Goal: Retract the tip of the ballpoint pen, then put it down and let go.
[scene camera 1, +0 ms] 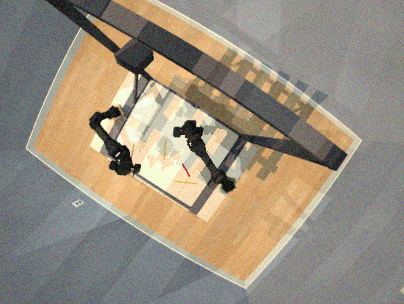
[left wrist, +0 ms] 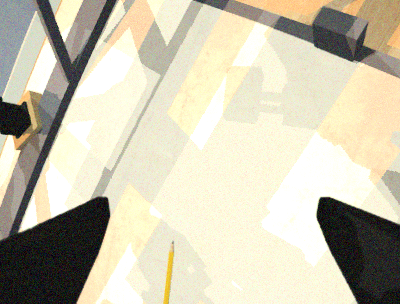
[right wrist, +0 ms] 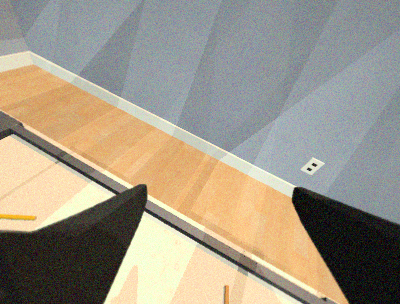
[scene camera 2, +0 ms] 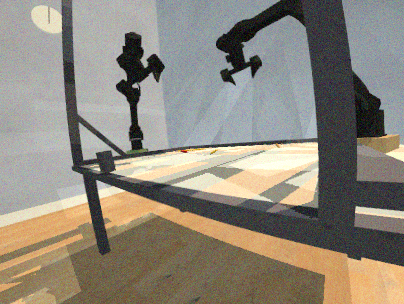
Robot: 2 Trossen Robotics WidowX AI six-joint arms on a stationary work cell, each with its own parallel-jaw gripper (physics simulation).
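Frame: origin at the left arm's base, x ahead, y left, z up, level; metres.
Seen in the pictures: left gripper, fingertip midpoint: (left wrist: 214, 207) (scene camera 2: 147, 90); right gripper, fingertip midpoint: (right wrist: 219, 192) (scene camera 2: 244, 81); left arm's base, origin of the base link: (scene camera 2: 137, 149); right arm's base, origin of the base link: (scene camera 1: 116, 112) (left wrist: 21, 120) (scene camera 2: 366, 136).
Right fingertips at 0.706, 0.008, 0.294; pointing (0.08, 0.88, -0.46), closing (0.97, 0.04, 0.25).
Offsets run from my right fingertips to a thing's top centre, as dx, dy, dz. Level surfaces: height alone.
A thin red stick {-0.349, -0.041, -0.321} (scene camera 1: 186, 170) (scene camera 2: 184, 151), which looks like the ballpoint pen, lies on the pale table top {dz -0.333} (scene camera 1: 172, 192); it is too small to tell whether its tip is out. My left gripper (scene camera 1: 183, 131) (scene camera 2: 157, 79) (left wrist: 214, 207) is open and empty, high above the table. My right gripper (scene camera 1: 136, 169) (scene camera 2: 244, 81) (right wrist: 219, 192) is open and empty, raised over the table edge by the wall with the outlet. The red pen does not show in either wrist view.
A yellow pencil {-0.148, -0.160, -0.324} (scene camera 1: 165, 149) (left wrist: 170, 275) lies between the arms. Another yellow stick {-0.364, +0.065, -0.326} (scene camera 1: 185, 183) lies beside the red pen. An orange stick {+0.122, -0.083, -0.326} (scene camera 1: 133, 150) (right wrist: 226, 295) lies near the right arm. Dark frame beams (scene camera 1: 240, 95) (scene camera 2: 330, 110) cross above and beside the table.
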